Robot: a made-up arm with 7 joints. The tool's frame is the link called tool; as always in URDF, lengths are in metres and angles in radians. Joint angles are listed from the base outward.
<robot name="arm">
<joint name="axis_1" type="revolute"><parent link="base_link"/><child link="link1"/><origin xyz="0.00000 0.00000 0.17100" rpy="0.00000 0.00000 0.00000"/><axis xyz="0 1 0"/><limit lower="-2.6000" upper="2.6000"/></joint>
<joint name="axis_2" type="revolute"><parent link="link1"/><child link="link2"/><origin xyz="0.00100 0.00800 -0.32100" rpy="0.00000 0.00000 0.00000"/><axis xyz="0 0 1"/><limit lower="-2.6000" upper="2.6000"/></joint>
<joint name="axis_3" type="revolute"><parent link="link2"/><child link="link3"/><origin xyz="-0.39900 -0.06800 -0.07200" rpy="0.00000 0.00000 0.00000"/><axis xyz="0 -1 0"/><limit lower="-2.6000" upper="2.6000"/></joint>
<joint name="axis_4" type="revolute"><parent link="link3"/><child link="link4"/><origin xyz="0.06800 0.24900 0.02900" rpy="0.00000 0.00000 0.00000"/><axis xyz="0 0 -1"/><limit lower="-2.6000" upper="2.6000"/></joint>
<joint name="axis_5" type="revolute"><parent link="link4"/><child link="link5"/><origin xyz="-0.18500 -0.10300 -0.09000" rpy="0.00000 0.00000 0.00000"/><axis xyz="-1 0 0"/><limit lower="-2.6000" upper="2.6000"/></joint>
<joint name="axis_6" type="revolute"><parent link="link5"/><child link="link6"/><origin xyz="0.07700 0.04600 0.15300" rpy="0.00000 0.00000 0.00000"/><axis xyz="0 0 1"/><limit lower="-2.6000" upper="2.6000"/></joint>
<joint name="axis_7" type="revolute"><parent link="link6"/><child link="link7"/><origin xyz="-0.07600 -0.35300 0.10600" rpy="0.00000 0.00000 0.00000"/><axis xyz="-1 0 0"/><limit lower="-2.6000" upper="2.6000"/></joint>
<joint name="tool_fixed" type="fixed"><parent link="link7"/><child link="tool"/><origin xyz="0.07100 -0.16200 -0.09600" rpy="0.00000 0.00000 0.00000"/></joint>
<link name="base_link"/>
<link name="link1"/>
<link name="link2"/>
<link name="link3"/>
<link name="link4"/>
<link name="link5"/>
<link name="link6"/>
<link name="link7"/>
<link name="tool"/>
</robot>
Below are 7 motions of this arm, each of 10 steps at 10 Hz.
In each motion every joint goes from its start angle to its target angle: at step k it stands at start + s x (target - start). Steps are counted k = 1, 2, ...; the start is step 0. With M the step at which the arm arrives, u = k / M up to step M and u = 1 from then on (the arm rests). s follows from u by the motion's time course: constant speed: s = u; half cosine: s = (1 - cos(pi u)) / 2; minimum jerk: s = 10 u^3 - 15 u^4 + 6 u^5.
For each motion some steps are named. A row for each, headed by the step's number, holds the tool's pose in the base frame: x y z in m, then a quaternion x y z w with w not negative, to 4 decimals.
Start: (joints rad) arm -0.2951 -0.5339 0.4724 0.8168 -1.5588 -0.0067 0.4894
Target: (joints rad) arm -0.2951 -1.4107 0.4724 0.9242 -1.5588 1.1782 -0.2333
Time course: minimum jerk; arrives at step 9
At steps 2, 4, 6, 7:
2: 0.0040 0.2048 -0.8627 0.4405 -0.6459 -0.3367 0.5247
4: 0.0178 0.1284 -0.7293 0.2606 -0.8137 -0.2935 0.4287
6: -0.0643 0.1339 -0.5336 -0.0179 -0.8945 -0.2044 0.3973
7: -0.0886 0.1693 -0.4609 -0.1131 -0.8877 -0.1733 0.4112

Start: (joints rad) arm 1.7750 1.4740 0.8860 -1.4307 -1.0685 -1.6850 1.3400
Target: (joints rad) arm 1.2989 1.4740 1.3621 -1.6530 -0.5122 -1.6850 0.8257
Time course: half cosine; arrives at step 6
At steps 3, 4, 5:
3: 0.0335 -0.5310 -0.2235 0.1188 0.2114 0.5390 0.8066
4: 0.0409 -0.5921 -0.2140 0.1654 0.1325 0.4406 0.8723
5: 0.0404 -0.6246 -0.2133 0.2098 0.0611 0.3730 0.9017

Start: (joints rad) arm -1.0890 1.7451 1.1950 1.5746 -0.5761 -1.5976 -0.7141
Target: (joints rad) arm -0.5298 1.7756 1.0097 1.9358 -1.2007 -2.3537 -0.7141
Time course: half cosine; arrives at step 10
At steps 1, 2, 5, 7, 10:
1: 0.0525 -0.5535 -0.5537 0.8407 0.2255 -0.2036 0.4482
2: -0.0013 -0.5571 -0.5381 0.8263 0.2599 -0.2490 0.4332
5: -0.2345 -0.5887 -0.3795 0.6953 0.4390 -0.4732 0.3160
7: -0.3141 -0.6234 -0.2359 0.5601 0.5464 -0.5882 0.2043
10: -0.3302 -0.6530 -0.1462 0.4536 0.6086 -0.6403 0.1175

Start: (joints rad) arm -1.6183 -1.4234 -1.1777 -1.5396 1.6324 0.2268 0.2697
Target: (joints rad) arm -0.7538 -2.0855 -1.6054 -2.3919 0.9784 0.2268 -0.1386
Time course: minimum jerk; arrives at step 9
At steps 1, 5, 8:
1: 0.1752 0.0840 0.3610 -0.3659 -0.6666 -0.1245 0.6374
5: 0.5278 -0.0923 0.1373 0.0018 -0.7169 0.0484 0.6955
8: 0.6623 -0.1439 -0.0674 0.1633 -0.7463 0.0819 0.6401

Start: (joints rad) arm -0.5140 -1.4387 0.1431 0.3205 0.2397 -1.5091 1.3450
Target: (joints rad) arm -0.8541 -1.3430 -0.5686 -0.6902 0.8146 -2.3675 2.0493
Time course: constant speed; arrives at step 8
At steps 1, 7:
1: 0.2732 0.9495 0.2044 0.1328 0.6422 -0.7538 0.0407
7: 0.1724 0.8582 0.1997 -0.0273 0.7863 -0.6017 0.1374

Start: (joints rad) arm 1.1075 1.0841 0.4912 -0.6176 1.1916 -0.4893 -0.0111
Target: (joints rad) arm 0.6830 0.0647 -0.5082 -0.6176 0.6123 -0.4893 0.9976
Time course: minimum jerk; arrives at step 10
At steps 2, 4, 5, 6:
2: -0.2230 -0.6536 0.3527 -0.0070 -0.1979 0.3697 0.9078
4: -0.1995 -0.5229 0.4463 -0.2143 -0.1047 0.4065 0.8820
5: -0.1866 -0.4223 0.4672 -0.3441 -0.0251 0.4134 0.8426
6: -0.1728 -0.3321 0.4511 -0.4515 0.0650 0.4087 0.7905

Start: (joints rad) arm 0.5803 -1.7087 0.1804 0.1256 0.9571 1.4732 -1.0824
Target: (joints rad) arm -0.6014 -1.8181 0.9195 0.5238 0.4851 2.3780 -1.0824
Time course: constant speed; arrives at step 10
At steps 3, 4, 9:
3: 0.0728 0.0745 -0.2105 0.3621 0.3198 -0.4000 0.7788
4: 0.1328 0.0679 -0.1927 0.3762 0.2592 -0.3575 0.8146
9: 0.3694 0.0558 0.0569 0.3296 -0.0405 -0.1492 0.9314

